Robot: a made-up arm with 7 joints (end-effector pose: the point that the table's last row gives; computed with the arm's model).
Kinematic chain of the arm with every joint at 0, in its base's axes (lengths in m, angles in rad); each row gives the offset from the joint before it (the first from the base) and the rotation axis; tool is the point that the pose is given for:
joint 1: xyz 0 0 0.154 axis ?
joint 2: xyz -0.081 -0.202 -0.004 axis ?
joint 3: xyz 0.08 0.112 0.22 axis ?
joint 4: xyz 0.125 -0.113 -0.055 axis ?
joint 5: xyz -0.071 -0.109 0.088 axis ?
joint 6: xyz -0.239 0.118 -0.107 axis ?
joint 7: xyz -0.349 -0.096 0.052 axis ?
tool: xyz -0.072 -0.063 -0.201
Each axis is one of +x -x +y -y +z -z.
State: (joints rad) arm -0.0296 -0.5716 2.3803 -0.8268 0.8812 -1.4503 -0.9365
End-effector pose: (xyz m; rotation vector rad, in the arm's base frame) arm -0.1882 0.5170 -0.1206 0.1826 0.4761 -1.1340
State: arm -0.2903 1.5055 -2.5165 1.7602 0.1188 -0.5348 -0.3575
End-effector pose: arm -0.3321 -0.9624 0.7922 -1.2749 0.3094 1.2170
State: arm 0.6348 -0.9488 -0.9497 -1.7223 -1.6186 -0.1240 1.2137
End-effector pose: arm -0.3726 0.0998 -0.1900 0.8669 0.3291 -0.6816
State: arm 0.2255 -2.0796 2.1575 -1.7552 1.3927 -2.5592 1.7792
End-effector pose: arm 0.0247 -0.4359 -0.1272 -0.6998 0.4787 1.5461
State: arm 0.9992 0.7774 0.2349 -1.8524 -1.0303 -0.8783 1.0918
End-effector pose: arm -0.1895 0.2263 0.3014 1.5610 0.9945 -0.9001
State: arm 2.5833 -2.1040 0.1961 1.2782 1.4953 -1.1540 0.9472
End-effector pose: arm -0.4704 -0.3147 0.5631 -2.1610 -1.0105 0.0043
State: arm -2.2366 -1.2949 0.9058 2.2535 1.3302 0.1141 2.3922
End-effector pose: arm 0.4450 0.2589 0.7531 -0.7945 -0.7786 1.0962
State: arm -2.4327 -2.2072 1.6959 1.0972 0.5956 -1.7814 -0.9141
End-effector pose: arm 0.5979 0.0611 -0.0897 1.1453 -0.2115 -2.6795
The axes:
joint 1: +z
joint 2: +x
joint 3: -z
joint 4: +y
joint 5: +z
joint 6: -y
joint 7: -z

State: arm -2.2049 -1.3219 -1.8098 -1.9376 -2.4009 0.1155 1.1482
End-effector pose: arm 0.5278 -0.1282 0.0904 -0.6494 -0.1272 2.0100
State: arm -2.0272 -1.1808 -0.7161 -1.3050 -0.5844 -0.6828 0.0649
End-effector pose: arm -0.4114 0.4314 -0.0878 -0.4051 0.3564 -1.5395
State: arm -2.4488 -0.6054 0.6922 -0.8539 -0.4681 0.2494 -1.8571
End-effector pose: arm -0.1707 0.2809 -0.2029 -0.8411 1.4522 -1.1748
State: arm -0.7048 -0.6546 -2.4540 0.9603 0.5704 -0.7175 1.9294
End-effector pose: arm 0.6812 0.1633 0.5350 -1.8869 0.1069 0.9528
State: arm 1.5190 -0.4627 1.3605 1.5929 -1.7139 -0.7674 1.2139
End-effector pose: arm 0.2761 0.4542 0.2556 1.3041 -0.8731 2.5496
